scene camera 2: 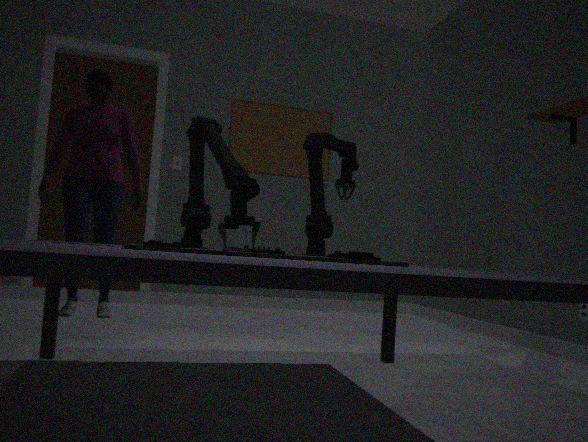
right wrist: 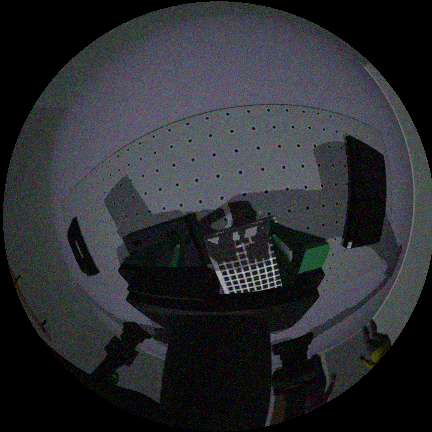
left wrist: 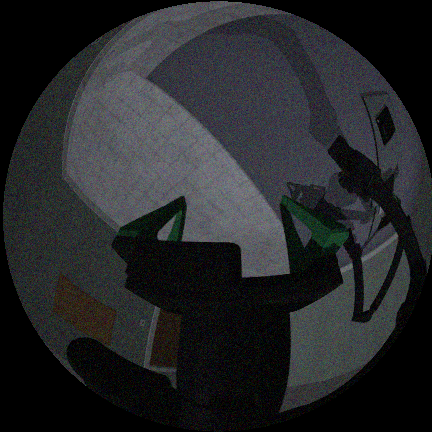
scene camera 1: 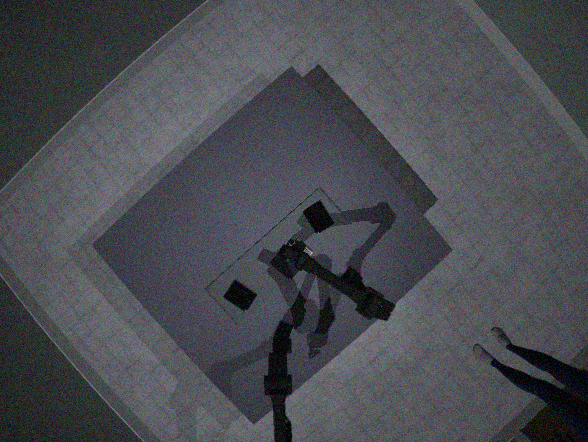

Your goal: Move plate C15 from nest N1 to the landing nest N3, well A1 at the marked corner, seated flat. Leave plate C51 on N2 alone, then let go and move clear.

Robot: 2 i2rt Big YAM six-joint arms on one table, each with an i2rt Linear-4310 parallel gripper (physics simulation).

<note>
My left gripper (left wrist: 233,199) is open, with nothing in its grasp. I also see my right gripper (scene camera 2: 239,246) and a perforated board (right wrist: 227,167).
My right gripper shows as well in the right wrist view (right wrist: 224,231).
</note>
